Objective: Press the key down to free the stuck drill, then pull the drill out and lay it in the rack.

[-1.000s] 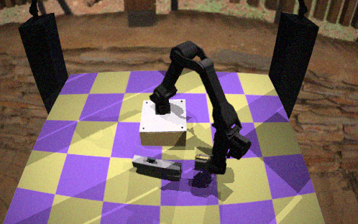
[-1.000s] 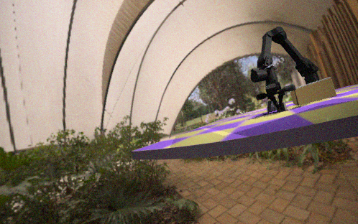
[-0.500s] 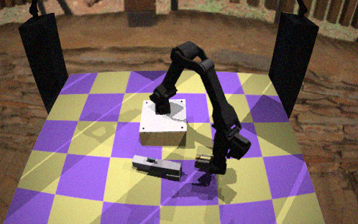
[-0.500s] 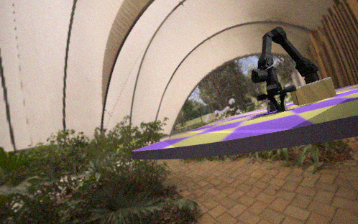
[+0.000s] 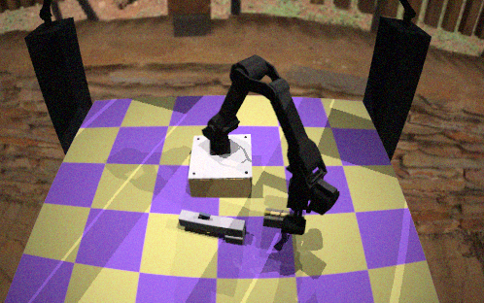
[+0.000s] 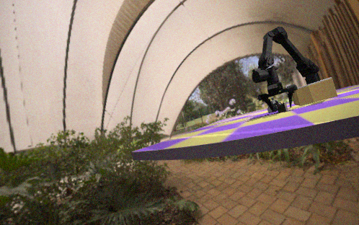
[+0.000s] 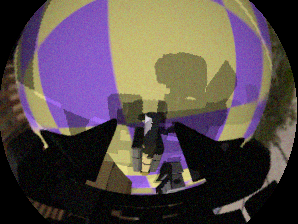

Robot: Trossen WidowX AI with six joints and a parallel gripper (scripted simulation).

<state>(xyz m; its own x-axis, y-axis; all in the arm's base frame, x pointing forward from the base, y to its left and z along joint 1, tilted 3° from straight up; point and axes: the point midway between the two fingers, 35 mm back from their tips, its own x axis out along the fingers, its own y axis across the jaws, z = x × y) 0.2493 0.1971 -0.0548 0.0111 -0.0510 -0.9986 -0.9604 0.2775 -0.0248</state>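
My gripper tip is 1 cm past the drill, 3 cm to the left of it and 3 cm below it. Round my gripper tip: dark rack (1 cm behind, 5 cm to the right, 1 cm above); dark key (1 cm ahead, 25 cm to the right, 4 cm above).
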